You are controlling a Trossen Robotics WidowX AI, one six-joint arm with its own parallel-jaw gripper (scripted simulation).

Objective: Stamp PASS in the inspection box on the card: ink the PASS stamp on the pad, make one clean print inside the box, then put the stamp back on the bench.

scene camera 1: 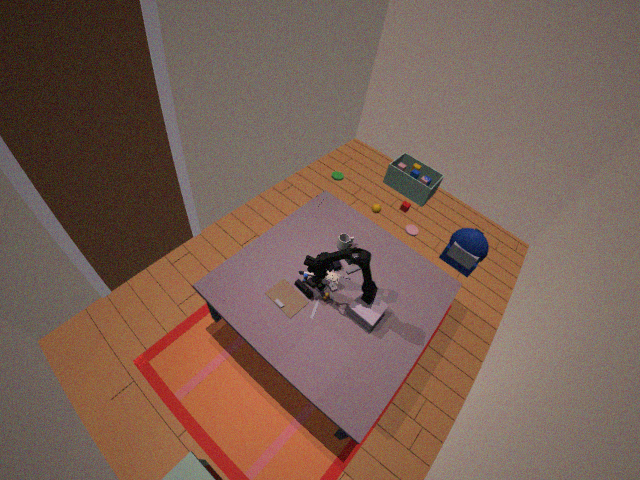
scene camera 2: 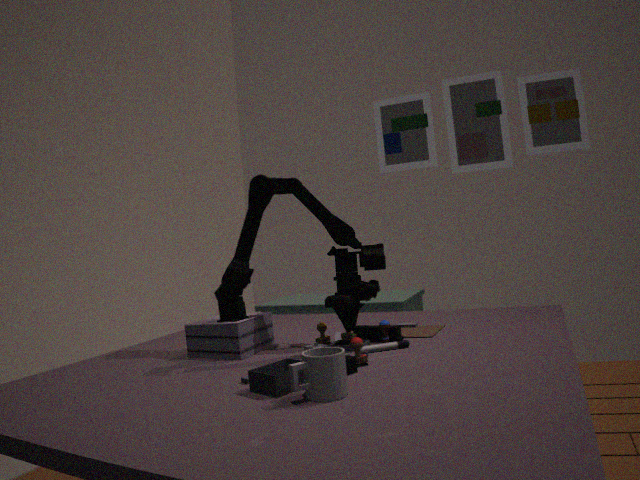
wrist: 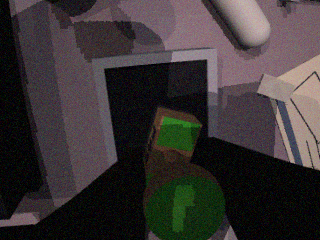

Labels:
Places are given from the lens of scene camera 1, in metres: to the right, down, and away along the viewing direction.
brown board (scene camera 1: 282, 294): -0.23, 0.33, 1.85

